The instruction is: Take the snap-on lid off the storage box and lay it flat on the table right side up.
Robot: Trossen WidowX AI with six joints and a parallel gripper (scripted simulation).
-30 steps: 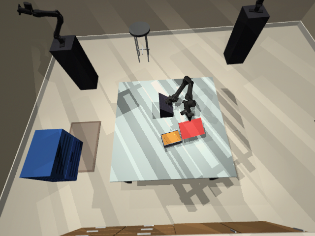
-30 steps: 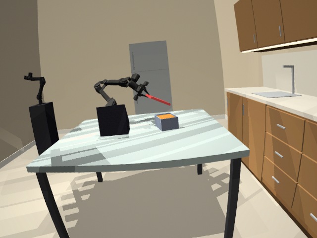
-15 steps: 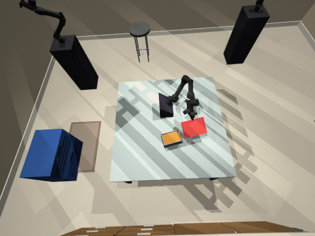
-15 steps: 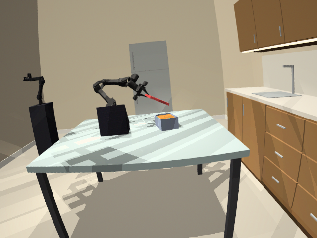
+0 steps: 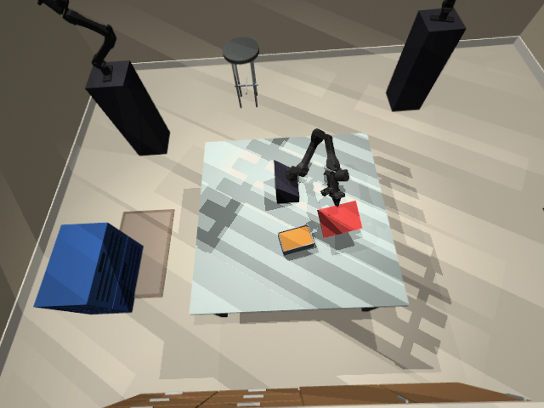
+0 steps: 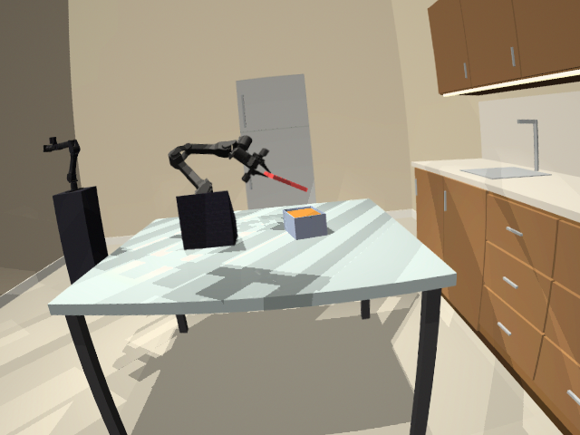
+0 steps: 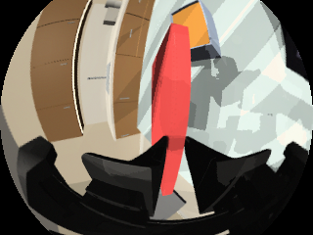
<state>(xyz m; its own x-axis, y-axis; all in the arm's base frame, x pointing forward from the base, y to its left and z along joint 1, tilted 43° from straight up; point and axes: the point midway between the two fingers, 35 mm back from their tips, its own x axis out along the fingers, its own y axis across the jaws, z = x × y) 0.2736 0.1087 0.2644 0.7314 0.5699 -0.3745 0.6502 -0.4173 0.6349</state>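
The lid lies 70 mm ahead of my gripper tip, 10 mm to the left of it and 30 mm below it. Also, from my gripper tip: grey storage box: 130 mm ahead, 260 mm to the right, 180 mm below.
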